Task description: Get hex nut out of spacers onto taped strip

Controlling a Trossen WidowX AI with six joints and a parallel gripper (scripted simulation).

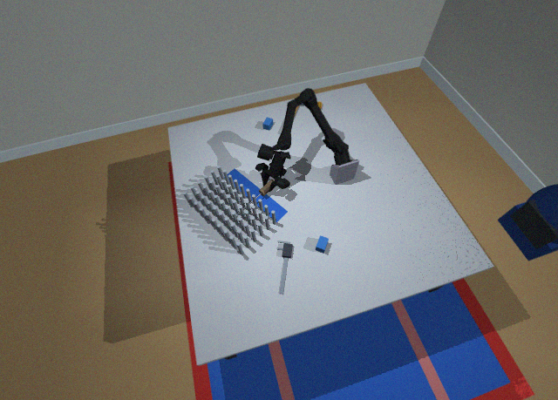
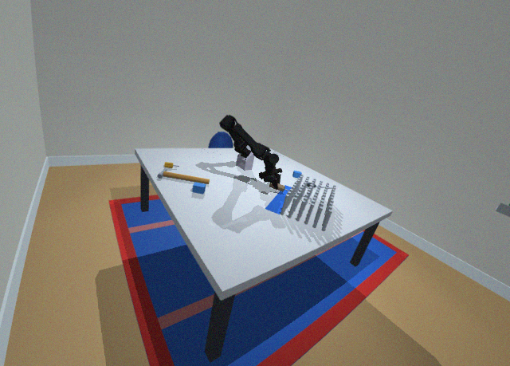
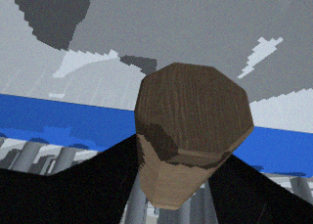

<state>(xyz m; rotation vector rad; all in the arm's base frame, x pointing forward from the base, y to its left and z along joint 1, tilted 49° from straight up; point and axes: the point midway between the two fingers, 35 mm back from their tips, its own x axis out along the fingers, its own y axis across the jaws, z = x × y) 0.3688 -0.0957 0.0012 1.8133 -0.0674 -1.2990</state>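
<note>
Right now my gripper tip is 6 cm short of the blue taped strip, 2 cm to the left of it and 3 cm above it. The rest, counted from my gripper tip: thin hook tool (9 cm ahead, 4 cm to the left); yellow screwdriver (51 cm behind, 45 cm to the right, 1 cm below).
</note>
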